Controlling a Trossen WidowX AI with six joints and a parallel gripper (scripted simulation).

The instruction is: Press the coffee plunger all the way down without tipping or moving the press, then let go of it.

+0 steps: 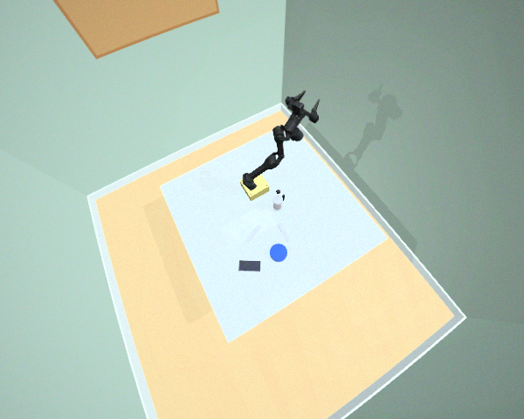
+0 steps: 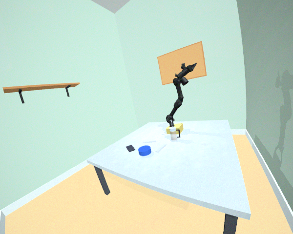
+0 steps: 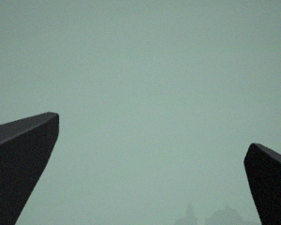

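The coffee press is 10 cm ahead of my gripper tip, 29 cm to the right of it and 62 cm below it. Round my gripper tip: dark flat rectangle 30 cm ahead, 76 cm to the right, 74 cm below; blue round disc 37 cm ahead, 55 cm to the right, 72 cm below.
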